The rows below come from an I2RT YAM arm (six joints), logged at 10 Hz.
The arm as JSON. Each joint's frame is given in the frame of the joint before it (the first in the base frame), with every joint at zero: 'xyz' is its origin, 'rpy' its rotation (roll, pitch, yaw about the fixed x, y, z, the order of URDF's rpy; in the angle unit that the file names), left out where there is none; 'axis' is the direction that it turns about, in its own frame. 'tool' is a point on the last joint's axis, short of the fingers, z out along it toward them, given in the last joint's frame.
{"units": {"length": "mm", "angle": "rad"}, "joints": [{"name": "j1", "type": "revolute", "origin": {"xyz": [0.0, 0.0, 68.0]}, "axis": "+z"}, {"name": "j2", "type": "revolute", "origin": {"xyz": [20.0, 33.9, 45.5]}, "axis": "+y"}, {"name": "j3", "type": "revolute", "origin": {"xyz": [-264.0, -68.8, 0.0]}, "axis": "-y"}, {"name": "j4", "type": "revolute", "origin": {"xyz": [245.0, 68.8, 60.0]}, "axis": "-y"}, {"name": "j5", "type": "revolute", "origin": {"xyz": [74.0, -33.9, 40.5]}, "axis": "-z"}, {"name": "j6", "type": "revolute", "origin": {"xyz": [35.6, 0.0, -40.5]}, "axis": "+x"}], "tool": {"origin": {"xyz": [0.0, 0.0, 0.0], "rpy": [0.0, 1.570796, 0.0]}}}
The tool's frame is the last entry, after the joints.
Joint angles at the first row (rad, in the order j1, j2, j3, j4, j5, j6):
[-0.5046, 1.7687, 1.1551, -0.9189, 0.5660, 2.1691]
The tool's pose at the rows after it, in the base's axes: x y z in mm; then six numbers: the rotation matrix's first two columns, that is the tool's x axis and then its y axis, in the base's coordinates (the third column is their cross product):
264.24, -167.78, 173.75, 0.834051, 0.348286, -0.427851, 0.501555, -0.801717, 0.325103
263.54, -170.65, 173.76, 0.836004, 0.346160, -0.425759, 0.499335, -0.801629, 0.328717
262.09, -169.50, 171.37, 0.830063, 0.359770, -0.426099, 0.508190, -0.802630, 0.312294
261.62, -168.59, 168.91, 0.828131, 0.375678, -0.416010, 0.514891, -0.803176, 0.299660
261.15, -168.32, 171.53, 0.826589, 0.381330, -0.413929, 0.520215, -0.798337, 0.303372
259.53, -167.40, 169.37, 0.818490, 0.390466, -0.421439, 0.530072, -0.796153, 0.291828
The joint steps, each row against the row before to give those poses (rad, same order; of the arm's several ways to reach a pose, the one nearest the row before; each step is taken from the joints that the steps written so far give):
[-0.0001, 0.0091, 0.0000, 0.0108, 0.0000, -0.0230]
[-0.0091, 0.0001, 0.0000, 0.0092, 0.0000, -0.0092]
[-0.0001, 0.0000, -0.0092, 0.0000, -0.0107, -0.0092]
[0.0000, 0.0000, -0.0091, 0.0092, -0.0183, -0.0107]
[0.0000, -0.0091, -0.0001, 0.0000, -0.0001, -0.0093]
[0.0000, -0.0001, -0.0092, 0.0000, 0.0000, -0.0091]

